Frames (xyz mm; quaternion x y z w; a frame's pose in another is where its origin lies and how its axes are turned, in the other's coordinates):
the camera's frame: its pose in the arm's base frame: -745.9 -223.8 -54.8 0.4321 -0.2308 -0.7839 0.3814
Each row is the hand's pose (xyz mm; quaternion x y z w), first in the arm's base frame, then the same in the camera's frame.
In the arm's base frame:
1: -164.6 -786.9 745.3 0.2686 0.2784 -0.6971 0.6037
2: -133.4 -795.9 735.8 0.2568 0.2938 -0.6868 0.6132
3: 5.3 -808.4 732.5 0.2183 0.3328 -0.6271 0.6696
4: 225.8 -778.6 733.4 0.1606 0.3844 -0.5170 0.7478
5: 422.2 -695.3 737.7 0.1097 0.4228 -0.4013 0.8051
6: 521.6 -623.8 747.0 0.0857 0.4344 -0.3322 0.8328
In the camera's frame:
1: -147.2 1124.2 -98.3 -0.5375 0.1549 0.0251 0.8285
2: -145.8 1135.5 -130.1 -0.5559 0.1581 0.0325 0.8154
3: -180.7 1196.0 -250.6 -0.6117 0.1816 0.0915 0.7645
4: -278.9 1266.6 -437.4 -0.6825 0.2217 0.1859 0.6712
5: -413.4 1297.6 -600.1 -0.7301 0.2597 0.2701 0.5715
6: -508.4 1300.6 -677.8 -0.7444 0.2815 0.3187 0.5148

